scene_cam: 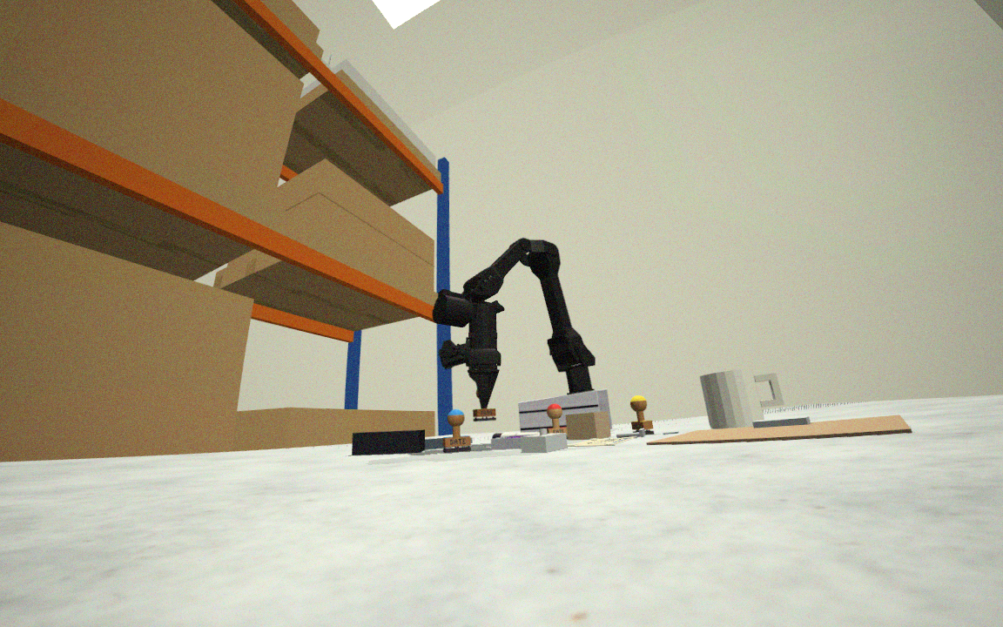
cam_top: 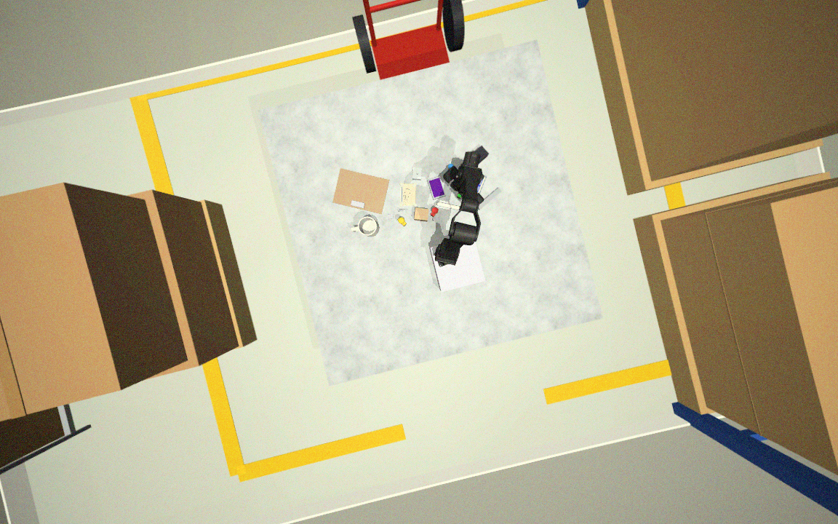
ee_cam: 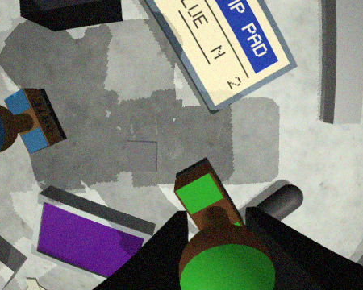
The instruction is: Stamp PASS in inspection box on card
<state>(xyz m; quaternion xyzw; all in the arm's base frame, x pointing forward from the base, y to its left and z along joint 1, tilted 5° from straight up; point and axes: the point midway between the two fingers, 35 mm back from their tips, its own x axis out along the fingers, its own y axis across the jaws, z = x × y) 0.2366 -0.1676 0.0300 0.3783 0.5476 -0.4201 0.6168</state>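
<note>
Right now my gripper tip is 60 mm above the marker, 40 mm past it and 30 mm to the right of it. From my gripper tip the other things lie so: blue-and-white tin (90 mm to the right, 50 mm below, 20 mm ahead); then purple ink pad (80 mm to the left, 70 mm ahead, 60 mm below); then green-knobbed stamp (right at my gripper tip).
</note>
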